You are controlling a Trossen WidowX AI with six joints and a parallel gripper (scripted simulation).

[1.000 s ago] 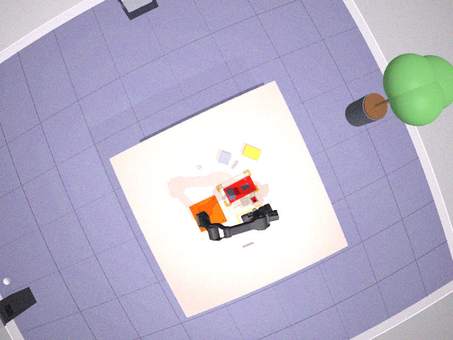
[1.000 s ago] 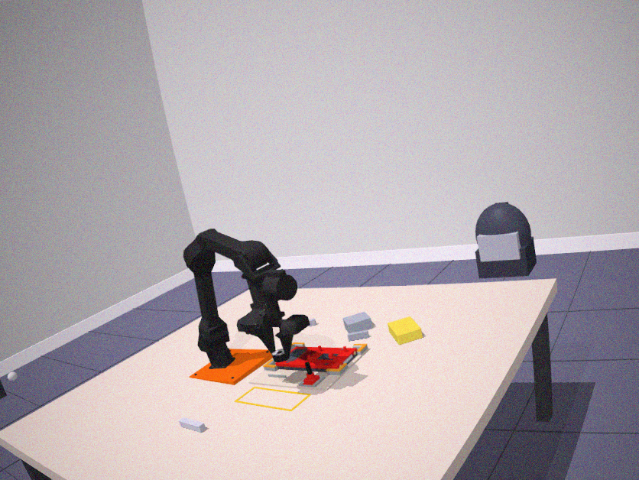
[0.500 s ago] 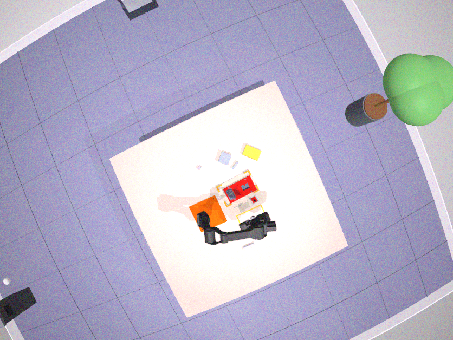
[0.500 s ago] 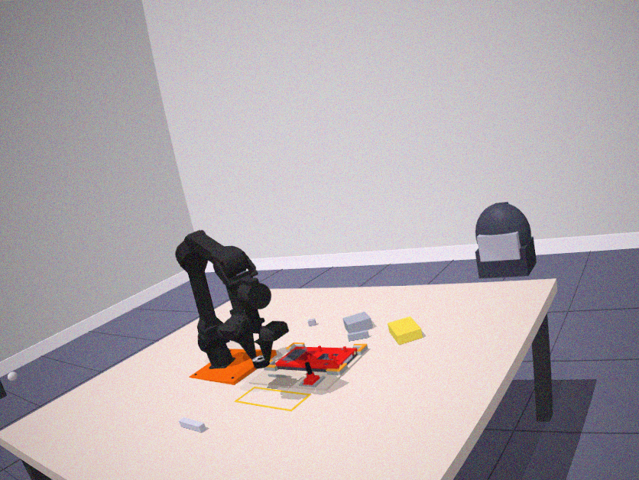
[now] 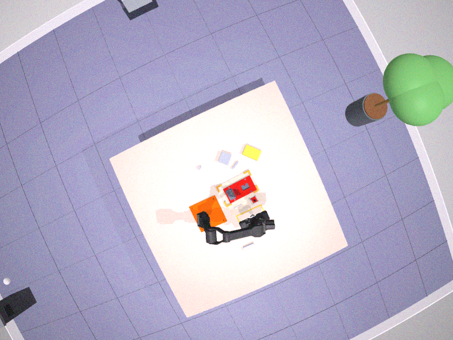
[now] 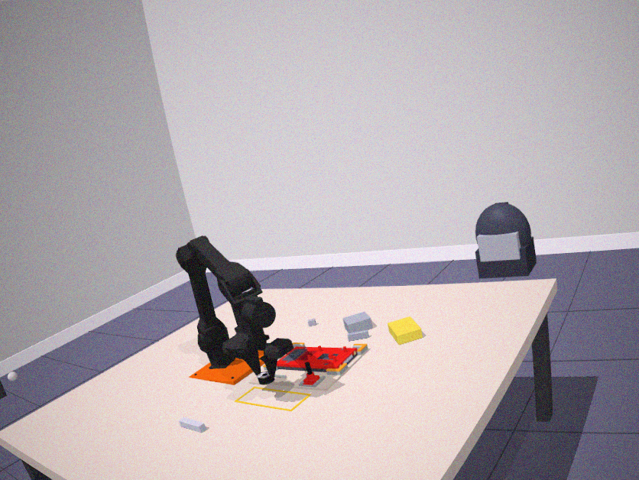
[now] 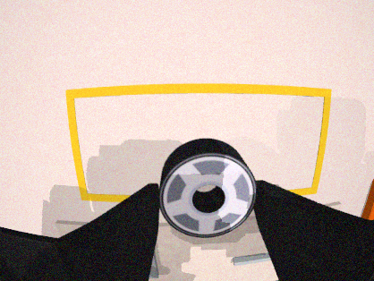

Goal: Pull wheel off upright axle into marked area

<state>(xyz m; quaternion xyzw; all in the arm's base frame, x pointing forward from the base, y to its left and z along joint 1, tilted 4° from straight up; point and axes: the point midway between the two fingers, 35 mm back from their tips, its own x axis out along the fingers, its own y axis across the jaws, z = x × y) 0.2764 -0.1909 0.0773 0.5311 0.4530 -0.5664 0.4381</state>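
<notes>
The wheel is right at my gripper tip. Also, from my gripper tip: yellow block (250 mm ahead, 350 mm to the left, 50 mm below).
</notes>
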